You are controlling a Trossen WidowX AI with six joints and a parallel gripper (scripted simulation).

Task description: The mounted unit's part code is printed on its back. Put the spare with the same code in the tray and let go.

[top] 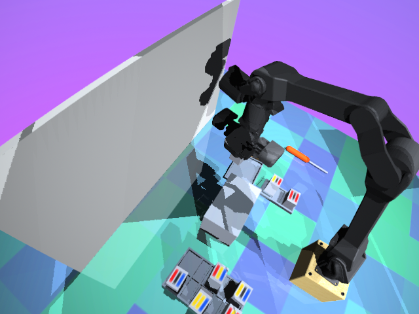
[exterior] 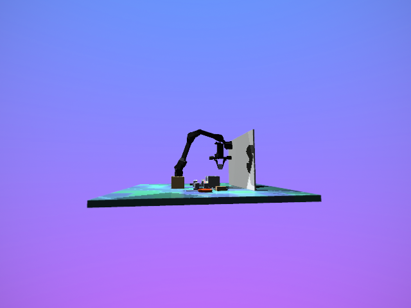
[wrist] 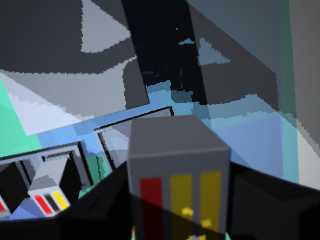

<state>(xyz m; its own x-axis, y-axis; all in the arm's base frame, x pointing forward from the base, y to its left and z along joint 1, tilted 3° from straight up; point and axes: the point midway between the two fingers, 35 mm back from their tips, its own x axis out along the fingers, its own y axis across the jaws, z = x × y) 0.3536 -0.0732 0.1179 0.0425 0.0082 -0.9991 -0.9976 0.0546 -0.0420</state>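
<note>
The tray lies 16 cm below my gripper tip, 8 cm to the right of it and 1 cm behind it. Round my gripper tip: grey spare 2 cm above; white wall panel 18 cm ahead, 13 cm to the left, 6 cm above; mounted unit 12 cm below, 10 cm to the left, 7 cm behind.
</note>
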